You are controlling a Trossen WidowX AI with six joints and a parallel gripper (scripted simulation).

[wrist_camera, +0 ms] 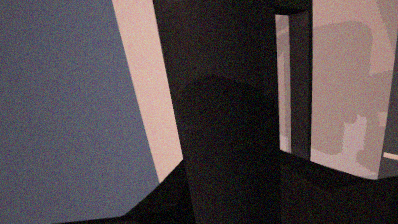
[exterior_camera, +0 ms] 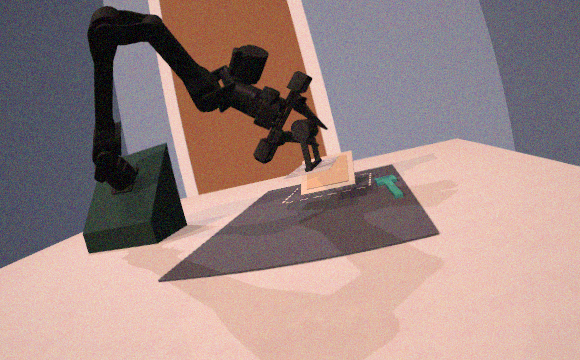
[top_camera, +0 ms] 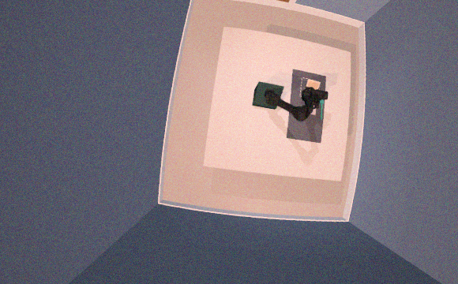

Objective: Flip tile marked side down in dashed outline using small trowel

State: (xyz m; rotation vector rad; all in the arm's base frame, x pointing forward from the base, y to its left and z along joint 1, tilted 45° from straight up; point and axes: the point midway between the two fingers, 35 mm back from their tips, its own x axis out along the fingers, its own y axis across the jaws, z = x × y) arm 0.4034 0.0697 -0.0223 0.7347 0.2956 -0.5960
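The grey mat is 3 cm behind my gripper tip, 3 cm to the right of it and 13 cm below it. Also, from my gripper tip: cream tile 3 cm behind, 12 cm to the left, 7 cm below; then teal t-shaped piece 10 cm ahead, 11 cm below; then trowel 3 cm behind, 1 cm below.
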